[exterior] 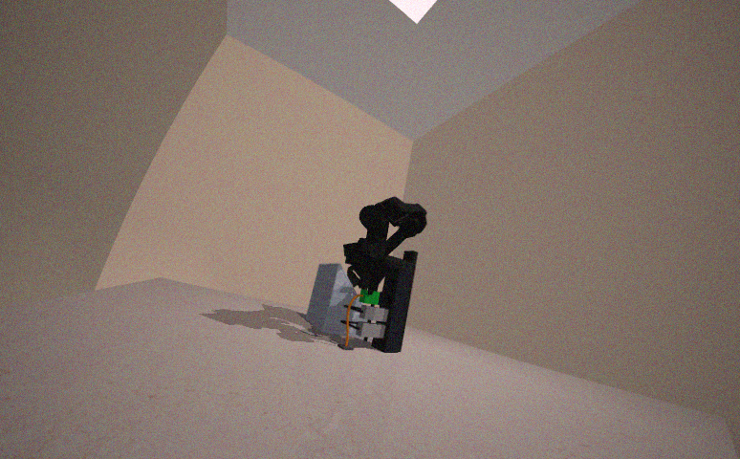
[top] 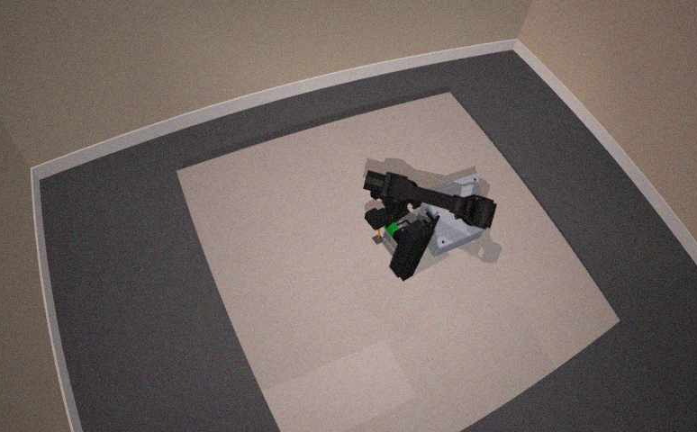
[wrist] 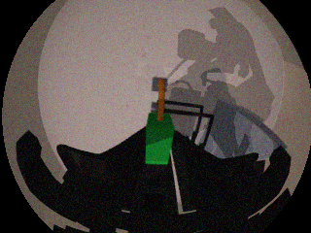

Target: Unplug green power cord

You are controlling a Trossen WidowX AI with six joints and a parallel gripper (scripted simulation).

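Now: gripper tip 3 cm to the right of the green plug and 1 cm past it.
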